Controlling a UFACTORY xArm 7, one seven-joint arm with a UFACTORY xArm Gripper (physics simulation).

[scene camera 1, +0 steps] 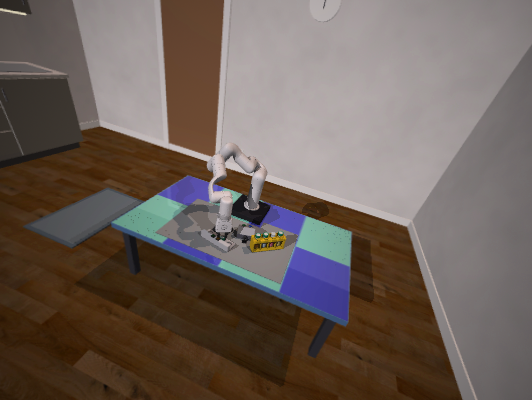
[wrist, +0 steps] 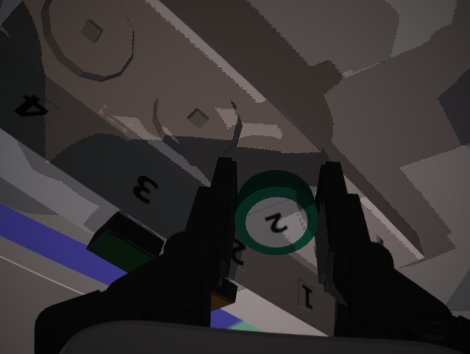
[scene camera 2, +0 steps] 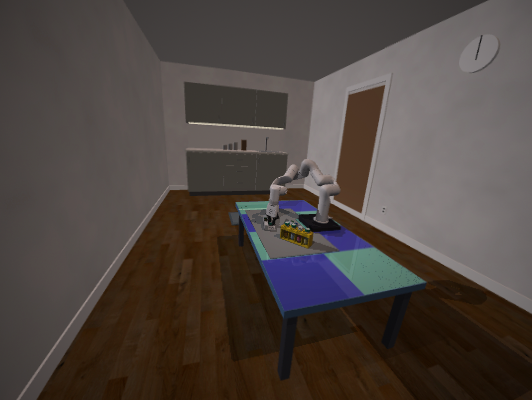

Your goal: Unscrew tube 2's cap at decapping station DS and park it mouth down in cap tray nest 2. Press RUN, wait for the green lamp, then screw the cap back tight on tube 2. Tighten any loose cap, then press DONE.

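Places are measured from the arm's base along level axes (x ahead, y left, z up), in metres.
Pixels of known places: gripper, fingertip midpoint: [scene camera 1: 221,238] [wrist: 276,186] [scene camera 2: 271,224]; arm's base at its link origin: [scene camera 1: 251,205] [scene camera 2: 320,220].
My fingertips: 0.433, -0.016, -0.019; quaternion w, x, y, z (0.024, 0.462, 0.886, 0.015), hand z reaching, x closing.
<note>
Ahead of a thing's pixels: the offset from my fingertips to its middle, as dx, dy, dz. "pt": to the spot under its first point. Level surfaces: height alone.
My gripper [wrist: 276,186] [scene camera 1: 221,235] [scene camera 2: 270,223] is shut on tube 2's cap @[+0.006, +0.004, +0.009] [wrist: 276,213]. The cap is a green ring with a white top marked 2. The marked top faces the wrist camera, so the mouth points down. I hold it low over the white cap tray @[+0.015, -0.019, +0.011] [wrist: 166,76] [scene camera 1: 208,236], above the front label 2; nest 2 itself is hidden under the cap. Nest 3 @[-0.002, -0.042, -0.010] [wrist: 197,118] and nest 4 @[-0.011, -0.094, -0.010] [wrist: 90,32] are empty, each with a small square peg. I cannot tell whether the cap touches the tray.
A yellow tube rack @[-0.099, +0.283, +0.035] [scene camera 1: 267,244] [scene camera 2: 296,235] with several capped tubes stands right of the tray on the grey mat @[dz -0.016] [scene camera 1: 262,262]. A dark green button @[pt +0.034, -0.045, +0.037] [wrist: 120,247] sits in front of the tray. The arm's black base [scene camera 1: 251,210] is behind.
</note>
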